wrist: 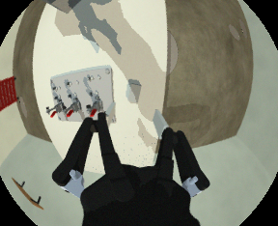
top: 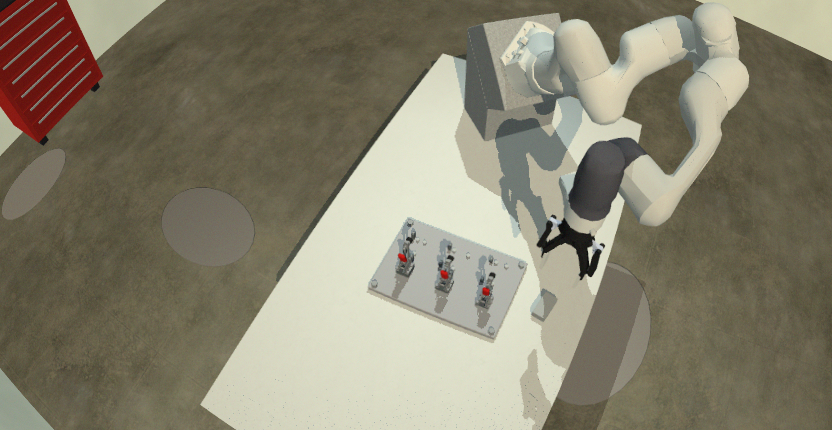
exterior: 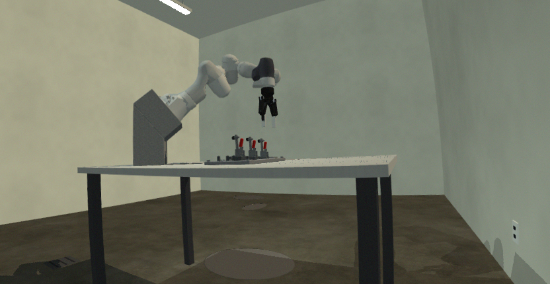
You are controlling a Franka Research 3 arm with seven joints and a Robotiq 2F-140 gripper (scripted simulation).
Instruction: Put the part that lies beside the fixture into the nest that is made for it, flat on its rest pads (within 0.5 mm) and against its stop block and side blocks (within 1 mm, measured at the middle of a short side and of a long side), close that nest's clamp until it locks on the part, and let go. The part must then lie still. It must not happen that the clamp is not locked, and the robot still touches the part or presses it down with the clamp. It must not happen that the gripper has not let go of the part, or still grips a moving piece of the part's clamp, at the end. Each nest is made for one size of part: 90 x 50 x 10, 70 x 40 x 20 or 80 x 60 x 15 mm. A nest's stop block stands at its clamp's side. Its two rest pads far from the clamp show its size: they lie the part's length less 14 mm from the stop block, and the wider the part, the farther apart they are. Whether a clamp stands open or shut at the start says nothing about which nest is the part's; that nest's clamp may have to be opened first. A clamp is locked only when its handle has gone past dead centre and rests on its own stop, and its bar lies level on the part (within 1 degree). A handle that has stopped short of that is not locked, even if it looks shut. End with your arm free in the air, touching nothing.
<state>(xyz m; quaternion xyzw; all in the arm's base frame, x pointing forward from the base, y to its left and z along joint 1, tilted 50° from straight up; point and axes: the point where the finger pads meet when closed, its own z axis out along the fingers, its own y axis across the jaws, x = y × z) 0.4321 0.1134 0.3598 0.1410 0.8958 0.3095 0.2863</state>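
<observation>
Now: the pale grey part 21 cm below my hand. Also, from my hand: plate 26 cm to the right, 21 cm below, 4 cm ahead.
</observation>
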